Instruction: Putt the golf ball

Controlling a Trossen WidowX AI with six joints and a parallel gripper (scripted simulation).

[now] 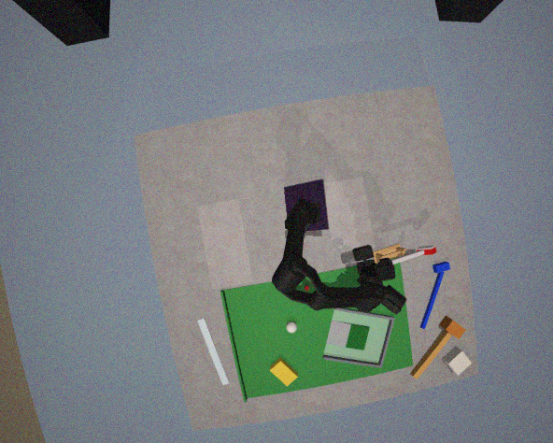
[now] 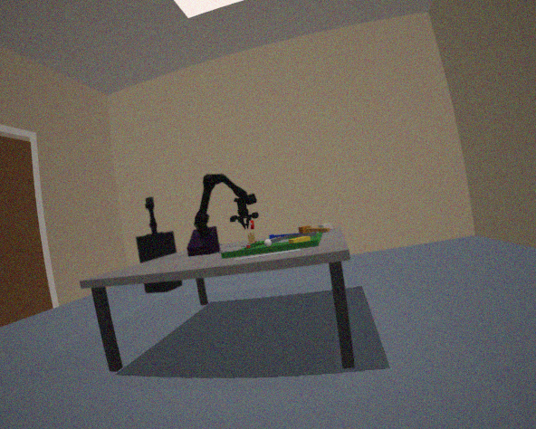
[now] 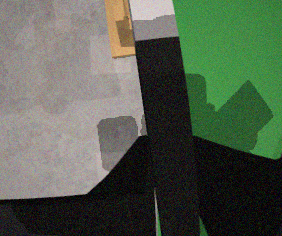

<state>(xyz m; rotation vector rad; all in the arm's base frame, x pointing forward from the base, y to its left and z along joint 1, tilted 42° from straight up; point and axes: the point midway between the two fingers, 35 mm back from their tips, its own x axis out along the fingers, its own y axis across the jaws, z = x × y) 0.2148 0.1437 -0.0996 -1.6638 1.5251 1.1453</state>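
The red block lies 21 cm to the right of my gripper tip, 10 cm below it and 8 cm ahead of it. The rest, counted from my gripper tip: wooden rack (13 cm to the left, 7 cm below, 3 cm behind); then blue mallet (32 cm to the left, 16 cm ahead, 10 cm below); then green mat (27 cm ahead, 16 cm to the right, 11 cm below).
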